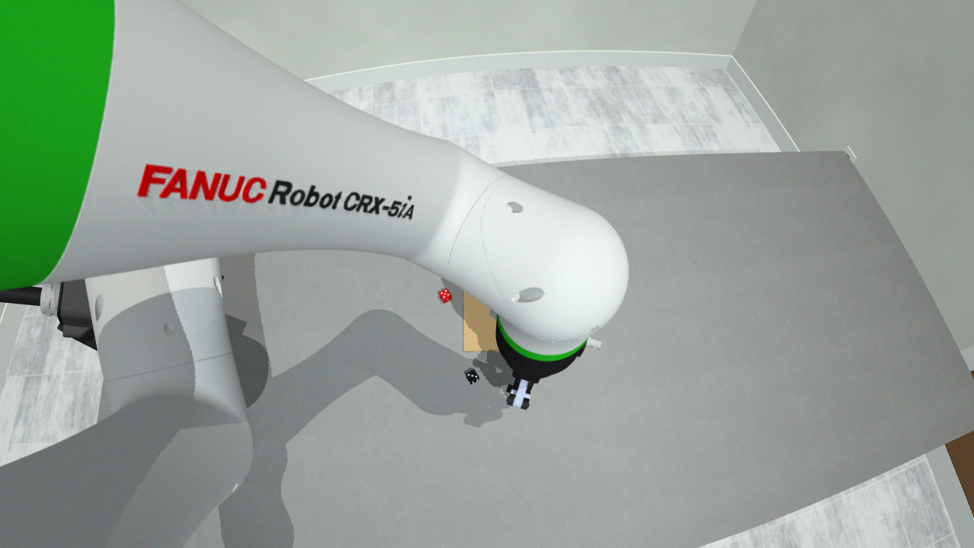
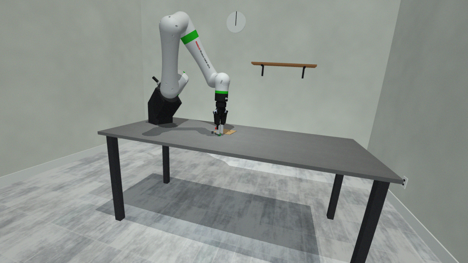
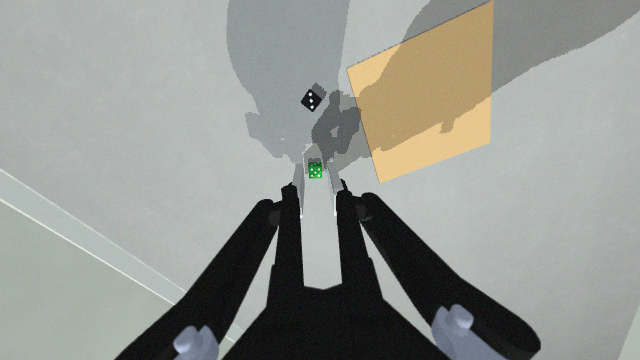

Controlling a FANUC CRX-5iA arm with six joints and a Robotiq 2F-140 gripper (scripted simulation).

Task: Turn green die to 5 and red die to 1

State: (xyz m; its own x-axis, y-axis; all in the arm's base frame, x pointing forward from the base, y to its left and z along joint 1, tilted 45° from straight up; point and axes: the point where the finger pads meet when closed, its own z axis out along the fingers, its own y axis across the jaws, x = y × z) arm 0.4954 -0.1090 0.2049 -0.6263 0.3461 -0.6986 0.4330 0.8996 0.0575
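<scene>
Now: hand 4 cm above the green die. Also, from my hand: red die 19 cm to the left, 7 cm behind, 4 cm below; then tan mat 14 cm to the left, 5 cm below, 2 cm ahead; then black die 6 cm behind, 4 cm to the left, 4 cm below.
</scene>
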